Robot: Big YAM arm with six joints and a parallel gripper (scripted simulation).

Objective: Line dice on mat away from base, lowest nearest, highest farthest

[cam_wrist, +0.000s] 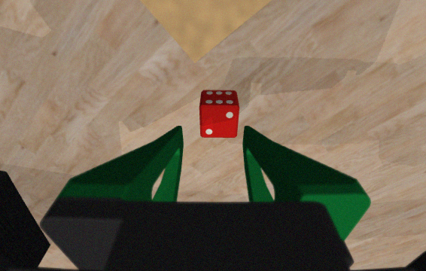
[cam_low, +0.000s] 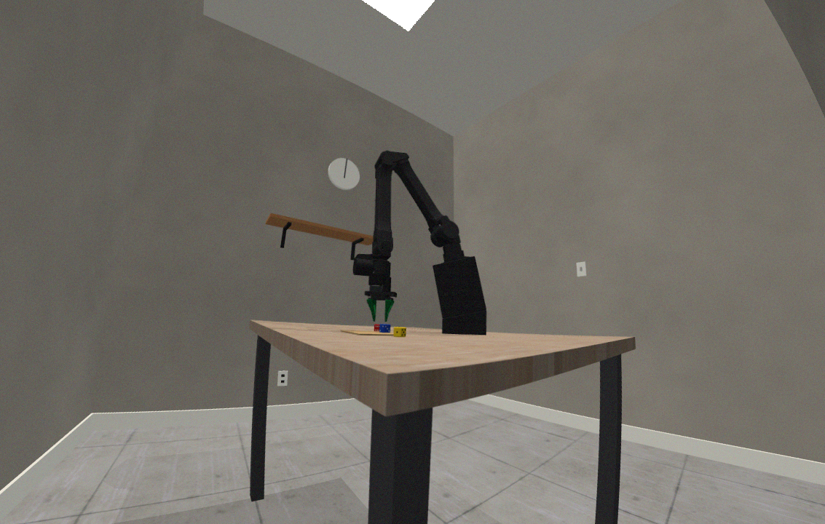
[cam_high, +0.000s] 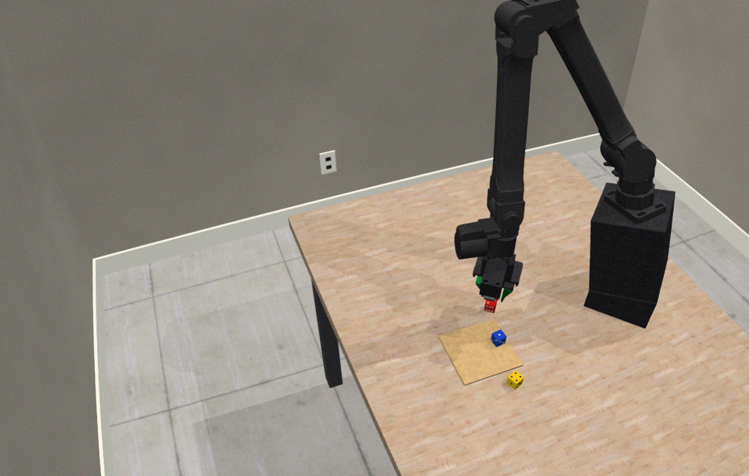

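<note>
My hand is 30 mm above the red die. Also, from my hand: blue die 100 mm to the left, 40 mm ahead, 30 mm below; then tan mat 100 mm to the left, 90 mm ahead, 40 mm below; then yellow die 210 mm to the left, 60 mm ahead, 30 mm below.
</note>
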